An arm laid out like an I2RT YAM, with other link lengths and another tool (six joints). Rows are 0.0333 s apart.
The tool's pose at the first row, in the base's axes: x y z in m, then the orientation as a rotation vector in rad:
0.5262, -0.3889, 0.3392, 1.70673, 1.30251, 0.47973
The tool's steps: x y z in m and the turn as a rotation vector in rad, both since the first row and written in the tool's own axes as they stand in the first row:
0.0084, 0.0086, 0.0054, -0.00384, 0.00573, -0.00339
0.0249, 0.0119, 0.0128, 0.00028, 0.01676, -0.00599
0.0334, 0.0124, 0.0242, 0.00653, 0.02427, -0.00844
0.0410, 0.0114, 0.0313, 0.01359, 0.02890, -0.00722
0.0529, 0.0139, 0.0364, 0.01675, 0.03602, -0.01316
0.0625, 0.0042, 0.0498, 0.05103, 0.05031, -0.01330
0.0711, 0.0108, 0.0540, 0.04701, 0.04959, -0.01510
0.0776, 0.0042, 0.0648, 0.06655, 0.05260, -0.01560
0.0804, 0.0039, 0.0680, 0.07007, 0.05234, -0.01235
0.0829, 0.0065, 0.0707, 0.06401, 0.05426, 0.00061
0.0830, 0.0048, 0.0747, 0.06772, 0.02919, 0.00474
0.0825, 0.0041, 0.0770, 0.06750, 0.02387, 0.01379
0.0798, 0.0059, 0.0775, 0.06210, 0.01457, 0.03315
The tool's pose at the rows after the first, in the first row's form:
0.5381, -0.3838, 0.3418, 1.70088, 1.30760, 0.48519
0.5515, -0.3721, 0.3373, 1.70192, 1.31936, 0.49135
0.5634, -0.3693, 0.3301, 1.70495, 1.32946, 0.49317
0.5710, -0.3653, 0.3240, 1.71146, 1.33495, 0.49403
0.5805, -0.3568, 0.3210, 1.70937, 1.34618, 0.49523
0.5887, -0.3534, 0.3040, 1.73683, 1.37187, 0.48824
0.5987, -0.3476, 0.3056, 1.73222, 1.37100, 0.48888
0.6055, -0.3461, 0.2932, 1.74780, 1.38229, 0.47983
0.6087, -0.3449, 0.2907, 1.75313, 1.38106, 0.47943
0.6131, -0.3439, 0.2909, 1.75766, 1.36933, 0.49245
0.6152, -0.3454, 0.2875, 1.76489, 1.34953, 0.46961
0.6164, -0.3468, 0.2858, 1.77158, 1.33827, 0.47017
0.6167, -0.3495, 0.2876, 1.78160, 1.31348, 0.47615

